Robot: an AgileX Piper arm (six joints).
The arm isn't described. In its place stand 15 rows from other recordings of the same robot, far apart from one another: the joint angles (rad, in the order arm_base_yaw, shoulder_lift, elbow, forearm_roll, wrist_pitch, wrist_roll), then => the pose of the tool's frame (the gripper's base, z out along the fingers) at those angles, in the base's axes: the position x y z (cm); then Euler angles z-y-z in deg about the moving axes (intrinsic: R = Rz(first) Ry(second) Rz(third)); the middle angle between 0 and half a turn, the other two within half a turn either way.
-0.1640 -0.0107 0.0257 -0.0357 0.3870 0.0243 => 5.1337 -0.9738 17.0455 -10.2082 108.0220 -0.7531
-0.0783 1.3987 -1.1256 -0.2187 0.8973 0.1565 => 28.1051 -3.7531 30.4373 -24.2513 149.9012 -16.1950
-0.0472 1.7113 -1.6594 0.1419 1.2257 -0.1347 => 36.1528 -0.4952 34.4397 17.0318 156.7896 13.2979
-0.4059 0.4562 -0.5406 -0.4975 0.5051 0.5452 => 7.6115 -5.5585 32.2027 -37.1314 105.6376 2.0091
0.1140 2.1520 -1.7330 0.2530 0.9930 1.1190 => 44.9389 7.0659 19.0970 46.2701 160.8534 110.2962
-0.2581 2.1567 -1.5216 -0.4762 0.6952 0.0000 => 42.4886 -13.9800 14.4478 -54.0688 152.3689 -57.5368
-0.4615 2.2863 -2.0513 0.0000 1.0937 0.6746 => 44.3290 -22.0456 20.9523 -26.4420 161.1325 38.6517
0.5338 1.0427 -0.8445 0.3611 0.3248 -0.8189 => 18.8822 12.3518 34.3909 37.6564 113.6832 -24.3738
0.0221 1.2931 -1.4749 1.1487 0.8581 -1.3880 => 25.9016 6.8548 48.1627 45.3457 97.1825 -17.1047
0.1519 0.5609 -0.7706 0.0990 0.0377 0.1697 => 10.1479 1.5877 42.3645 8.9241 75.1383 15.3347
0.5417 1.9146 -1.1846 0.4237 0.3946 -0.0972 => 32.9795 21.5238 16.7265 47.6771 146.4987 31.0299
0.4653 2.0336 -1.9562 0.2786 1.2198 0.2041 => 38.5583 21.9884 30.1049 62.8734 154.0805 50.6798
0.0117 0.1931 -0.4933 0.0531 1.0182 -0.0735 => 2.7516 0.4433 27.6607 3.8740 126.0632 -0.7260
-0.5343 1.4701 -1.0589 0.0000 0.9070 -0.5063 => 24.5334 -14.5166 26.3069 -30.6131 160.5309 -29.0089
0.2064 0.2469 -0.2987 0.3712 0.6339 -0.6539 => 5.5168 3.1526 24.6395 25.6298 115.7847 -13.9527
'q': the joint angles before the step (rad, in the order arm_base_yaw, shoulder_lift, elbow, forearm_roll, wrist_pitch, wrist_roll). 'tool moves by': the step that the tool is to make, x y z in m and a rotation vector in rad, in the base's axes. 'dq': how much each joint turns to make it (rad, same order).
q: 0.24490 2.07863 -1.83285 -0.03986 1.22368 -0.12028
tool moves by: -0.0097 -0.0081 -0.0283 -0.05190 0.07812 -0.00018
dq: -0.00640 0.00012 0.10915 -0.03296 -0.02092 0.00193
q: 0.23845 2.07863 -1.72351 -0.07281 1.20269 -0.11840
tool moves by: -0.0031 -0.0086 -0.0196 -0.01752 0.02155 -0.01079
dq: -0.01553 0.00625 0.06866 -0.01429 -0.04984 0.00338
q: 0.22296 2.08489 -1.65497 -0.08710 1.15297 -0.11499
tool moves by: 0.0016 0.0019 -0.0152 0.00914 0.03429 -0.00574
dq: 0.00009 0.03311 0.00438 0.01745 -0.00608 0.00010
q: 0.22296 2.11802 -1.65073 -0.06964 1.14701 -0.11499
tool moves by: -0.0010 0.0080 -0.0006 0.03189 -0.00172 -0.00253
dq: 0.01246 0.00072 0.00084 0.03264 -0.01033 0.00338
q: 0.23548 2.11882 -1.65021 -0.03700 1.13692 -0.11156
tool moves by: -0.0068 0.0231 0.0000 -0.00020 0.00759 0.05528
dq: 0.05622 -0.00019 0.00017 0.00203 0.00740 -0.00006
